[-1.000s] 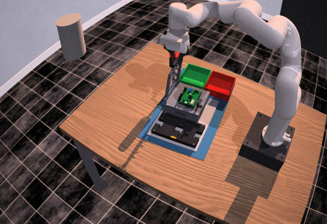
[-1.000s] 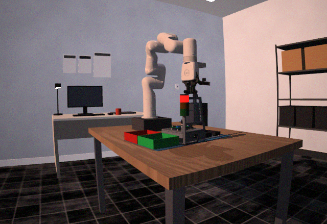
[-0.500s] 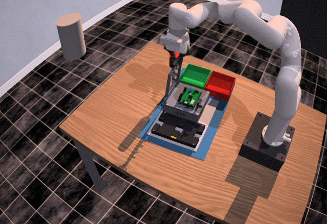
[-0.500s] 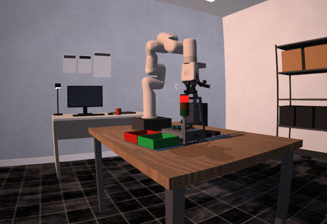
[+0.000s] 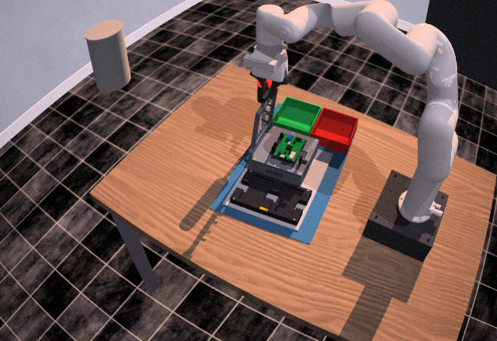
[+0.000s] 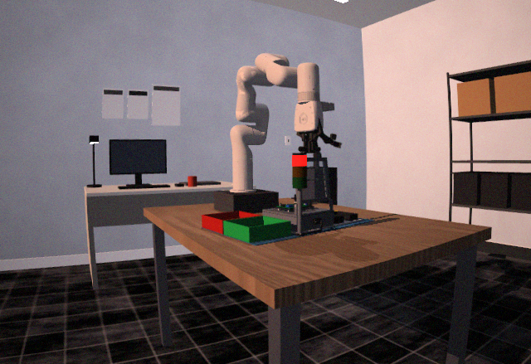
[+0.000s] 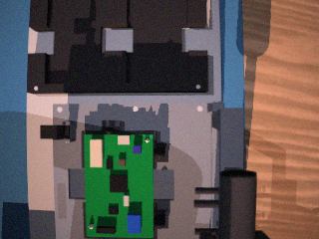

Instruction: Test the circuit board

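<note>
Right now the green circuit board is 20 cm below my hand, 8 cm behind it and 1 cm to the right of it. Also, from my hand: black block 19 cm below, 14 cm behind, 4 cm to the left; green bin 26 cm below, 20 cm to the right, 1 cm behind; clear lid 9 cm below, 1 cm ahead.
</note>
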